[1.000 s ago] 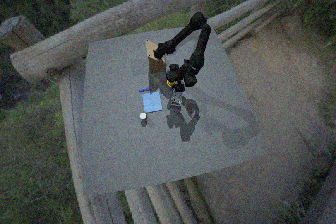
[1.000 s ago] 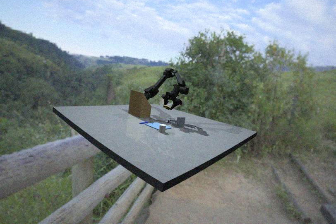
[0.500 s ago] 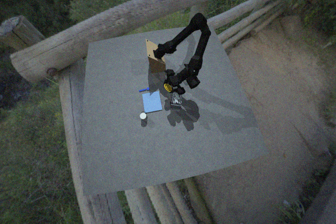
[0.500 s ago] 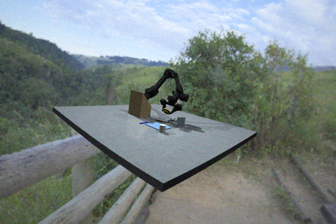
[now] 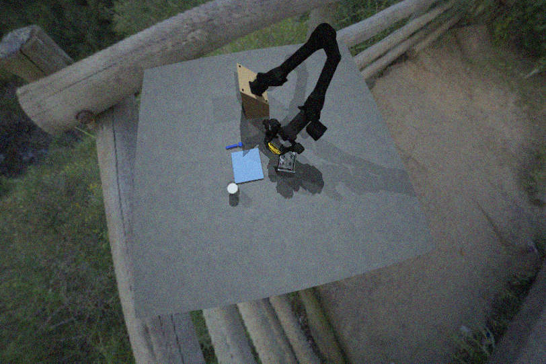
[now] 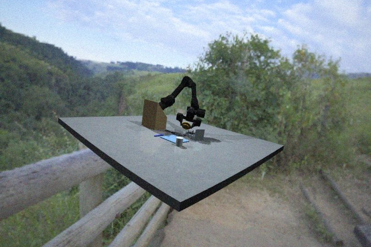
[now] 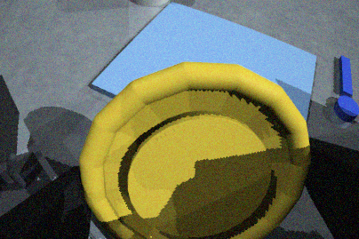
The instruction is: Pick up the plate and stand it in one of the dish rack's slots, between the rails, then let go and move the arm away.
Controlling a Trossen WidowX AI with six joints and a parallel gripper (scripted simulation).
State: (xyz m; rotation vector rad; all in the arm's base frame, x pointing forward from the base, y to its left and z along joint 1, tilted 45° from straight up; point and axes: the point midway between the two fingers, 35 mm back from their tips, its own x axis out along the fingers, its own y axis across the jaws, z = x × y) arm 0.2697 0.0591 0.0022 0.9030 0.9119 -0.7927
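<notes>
Right now the dish rack is 6 cm to the left of my gripper tip, 5 cm below it and 4 cm ahead of it. From my gripper tip the other things lie so: blue spoon 16 cm to the right, 9 cm behind, 7 cm below; yellow plate 1 cm to the left; light blue mat 13 cm to the right, 7 cm below, 2 cm ahead.
</notes>
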